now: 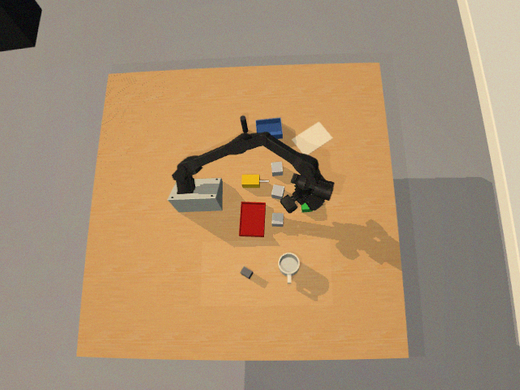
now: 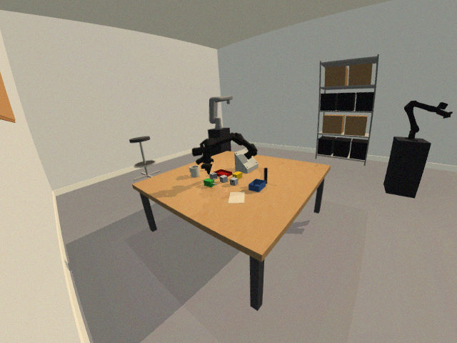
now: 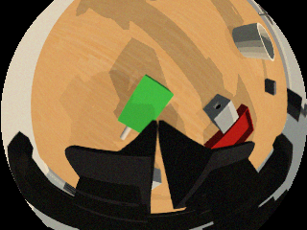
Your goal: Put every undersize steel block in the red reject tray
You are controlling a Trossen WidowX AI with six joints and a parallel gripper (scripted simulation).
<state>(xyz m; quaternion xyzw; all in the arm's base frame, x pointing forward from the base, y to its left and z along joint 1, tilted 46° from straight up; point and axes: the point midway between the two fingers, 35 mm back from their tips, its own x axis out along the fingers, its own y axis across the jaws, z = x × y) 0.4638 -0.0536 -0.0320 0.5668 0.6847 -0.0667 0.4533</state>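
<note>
My gripper tip is 210 mm past the red reject tray, 50 mm to the left of it and 80 mm above it. Also, from my gripper tip: steel block: 110 mm behind, 60 mm to the right, 60 mm below; yellow gauge: 180 mm behind, 110 mm to the left, 60 mm below; green GO gauge: 10 mm ahead, 40 mm to the left, 60 mm below.
</note>
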